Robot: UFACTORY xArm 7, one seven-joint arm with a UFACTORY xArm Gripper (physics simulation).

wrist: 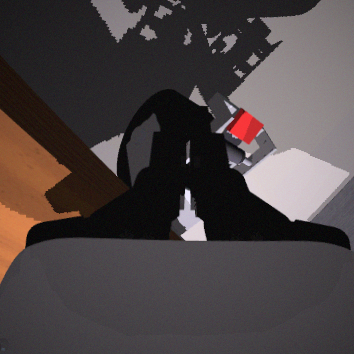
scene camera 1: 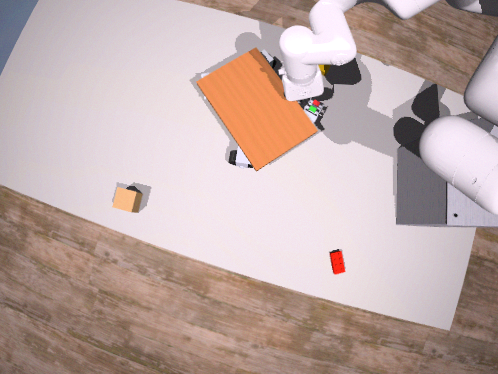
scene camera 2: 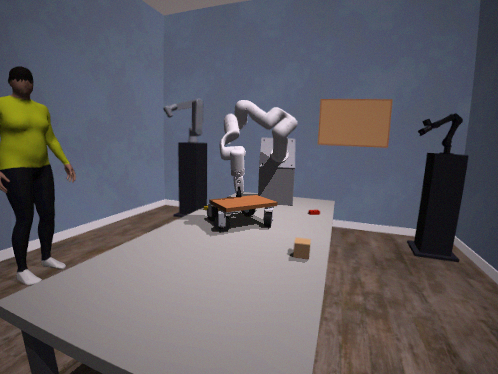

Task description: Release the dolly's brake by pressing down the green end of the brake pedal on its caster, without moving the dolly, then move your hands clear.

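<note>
The dolly's orange deck (scene camera 1: 255, 107) (scene camera 2: 242, 203) (wrist: 17, 175) stands level on its casters. The brake pedal's red end (scene camera 1: 316, 103) (wrist: 245, 126) shows on the caster at the deck's edge. The pedal's green end (scene camera 1: 313, 108) shows in scene camera 1; in the wrist view it is hidden behind the black fingers. My gripper (scene camera 2: 239, 192) (wrist: 187, 130) is shut and empty, pointing down beside the deck's edge. In the wrist view its tips overlap the caster, just beside the red end. Whether they touch the pedal cannot be told. In scene camera 1 the hand hides the fingertips.
A tan block (scene camera 1: 126, 199) (scene camera 2: 302, 248) and a red brick (scene camera 1: 337, 262) (scene camera 2: 314, 212) lie on the table. A yellow object (scene camera 1: 322, 69) (scene camera 2: 205, 207) lies partly hidden beyond the hand. The grey arm base (scene camera 1: 421, 192) (scene camera 2: 276, 185) stands at the table's end. A person stands left in scene camera 2.
</note>
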